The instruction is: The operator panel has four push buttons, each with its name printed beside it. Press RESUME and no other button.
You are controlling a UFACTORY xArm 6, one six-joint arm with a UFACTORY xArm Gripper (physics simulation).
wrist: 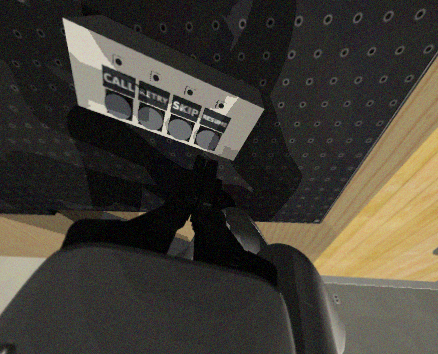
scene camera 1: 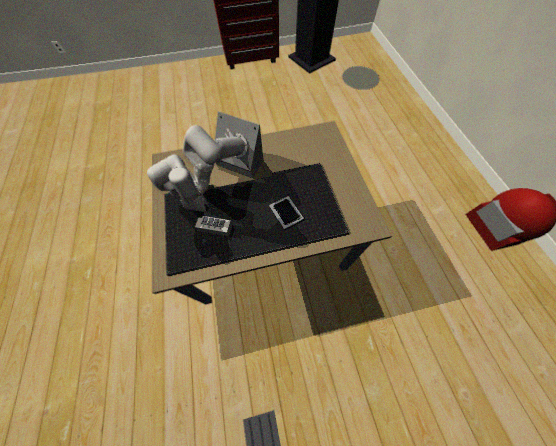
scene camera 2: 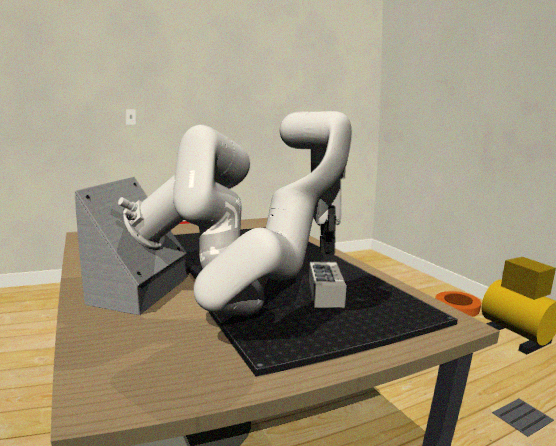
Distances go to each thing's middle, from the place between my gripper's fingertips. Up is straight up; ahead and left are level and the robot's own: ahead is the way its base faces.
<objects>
Right now my hand is 90 mm above the white operator panel [scene camera 2: 326,294], 40 mm short of it and 20 mm to the right of it.
</objects>
